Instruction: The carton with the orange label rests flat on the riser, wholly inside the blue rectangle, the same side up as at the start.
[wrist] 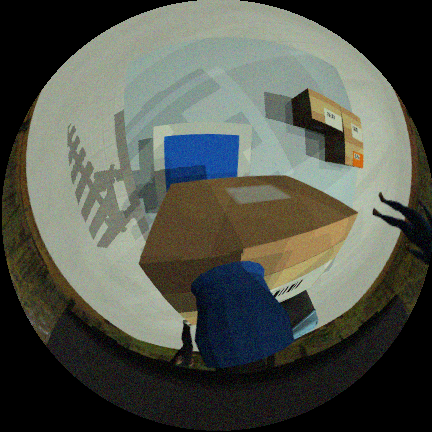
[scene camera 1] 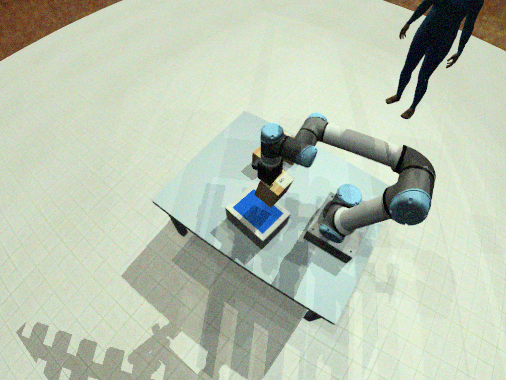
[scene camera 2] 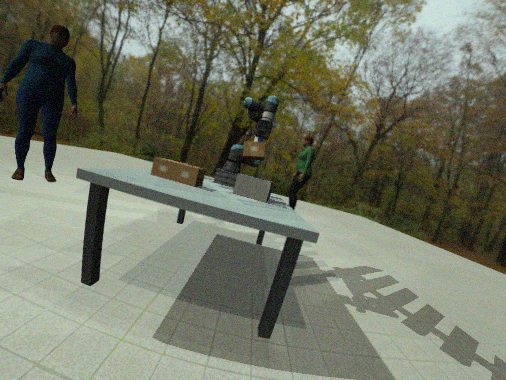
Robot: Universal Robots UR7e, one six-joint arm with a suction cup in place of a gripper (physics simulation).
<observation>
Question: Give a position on a riser with blue rectangle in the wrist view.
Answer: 188, 151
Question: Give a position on a riser with blue rectangle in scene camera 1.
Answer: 260, 223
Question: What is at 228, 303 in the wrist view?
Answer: The suction cup.
</observation>
